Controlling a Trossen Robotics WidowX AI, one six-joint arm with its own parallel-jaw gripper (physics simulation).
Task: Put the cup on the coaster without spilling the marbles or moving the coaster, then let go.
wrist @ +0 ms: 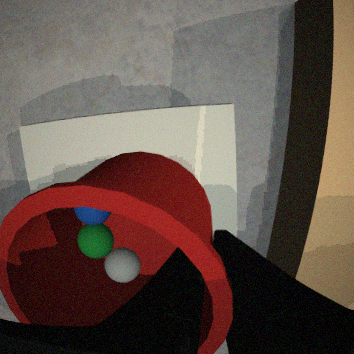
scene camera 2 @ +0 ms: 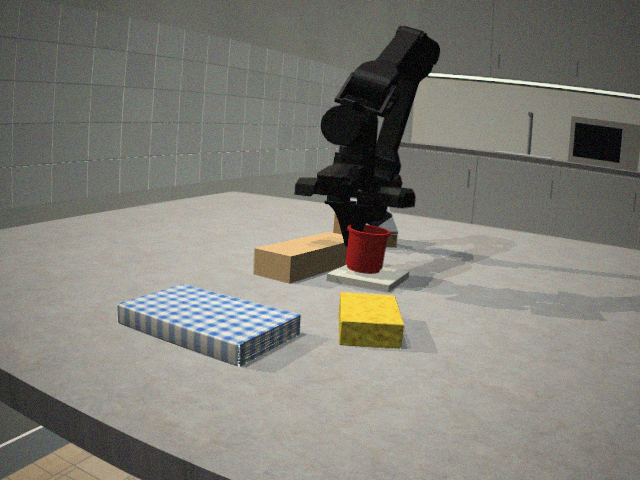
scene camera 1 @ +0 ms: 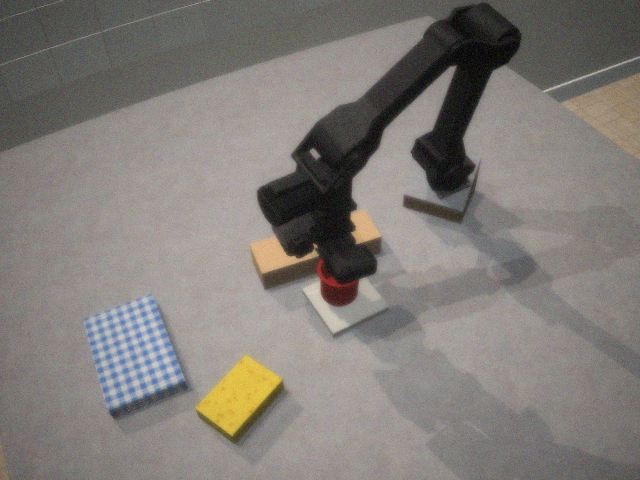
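Seen in the pictures: gripper, fingertip midpoint: (wrist: 207,241) (scene camera 2: 349,246) (scene camera 1: 329,269); arm's base at its link origin: (scene camera 1: 448,178).
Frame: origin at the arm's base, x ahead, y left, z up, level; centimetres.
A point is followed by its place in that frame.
Observation:
The red cup (scene camera 1: 339,293) {z 0.0, x 26.5, y 19.7 cm} (scene camera 2: 366,253) {z -0.8, x 28.0, y 18.5 cm} (wrist: 160,175) {z -0.8, x 28.5, y 16.0 cm} is nearly upright, leaning slightly, over the middle of the pale square coaster (scene camera 1: 369,304) {z -4.6, x 21.6, y 19.8 cm} (scene camera 2: 390,281) {z -4.6, x 26.7, y 22.5 cm} (wrist: 125,130) {z -4.6, x 29.1, y 18.0 cm}. Its base is on the coaster or very close above it; I cannot tell which. A blue marble (wrist: 93,216) {z -1.9, x 26.1, y 18.4 cm}, a green marble (wrist: 95,240) {z -2.0, x 25.0, y 18.3 cm} and a white marble (wrist: 122,265) {z -1.9, x 24.1, y 17.1 cm} lie inside the cup. My gripper (scene camera 2: 353,235) {z -0.8, x 26.4, y 14.1 cm} (wrist: 207,241) {z -0.8, x 26.4, y 14.1 cm} is shut on the cup's wall, one finger inside and one outside. In scene camera 1 its fingertips are hidden.
A long wooden block (scene camera 1: 284,263) {z -1.6, x 32.9, y 10.1 cm} (scene camera 2: 305,255) {z -2.0, x 33.1, y 10.8 cm} (wrist: 340,150) {z -1.6, x 30.3, y 9.8 cm} lies close beside the coaster, under the arm. A yellow sponge (scene camera 1: 240,395) {z -2.8, x 44.2, y 31.2 cm} (scene camera 2: 370,310) {z -2.8, x 45.4, y 31.6 cm} and a blue checked cloth (scene camera 1: 134,351) {z -3.3, x 58.6, y 19.4 cm} (scene camera 2: 206,315) {z -3.3, x 60.5, y 20.2 cm} lie nearer the front. A grey-topped piece (scene camera 1: 429,202) {z -2.7, x 4.4, y 2.5 cm} is at the arm's base.

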